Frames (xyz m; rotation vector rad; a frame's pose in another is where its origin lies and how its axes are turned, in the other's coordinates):
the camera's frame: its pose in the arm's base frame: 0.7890 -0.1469 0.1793 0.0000 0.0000 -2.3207
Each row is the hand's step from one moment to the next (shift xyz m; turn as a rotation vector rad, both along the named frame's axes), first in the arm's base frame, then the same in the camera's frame.
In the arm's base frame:
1: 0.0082 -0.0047 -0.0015 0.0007 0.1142 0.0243
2: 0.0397 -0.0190 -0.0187 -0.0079 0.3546 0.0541
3: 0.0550 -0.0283 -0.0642 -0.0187 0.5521 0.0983
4: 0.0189 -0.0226 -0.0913 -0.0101 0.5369 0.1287
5: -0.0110 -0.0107 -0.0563 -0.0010 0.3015 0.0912
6: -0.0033 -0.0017 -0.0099 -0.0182 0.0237 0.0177
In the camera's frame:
1: -0.0021 0.0092 -0.0015 -0.0840 -0.0773 0.0243
2: -0.0132 0.0420 -0.0187 -0.2541 -0.2475 0.0541
3: -0.0168 0.0595 -0.0642 -0.3913 -0.3900 0.0983
4: 0.0037 0.0292 -0.0913 -0.3860 -0.3733 0.1287
5: 0.0153 -0.0008 -0.0563 -0.2199 -0.2062 0.0912
6: 0.0035 -0.0013 -0.0099 -0.0049 -0.0295 0.0177

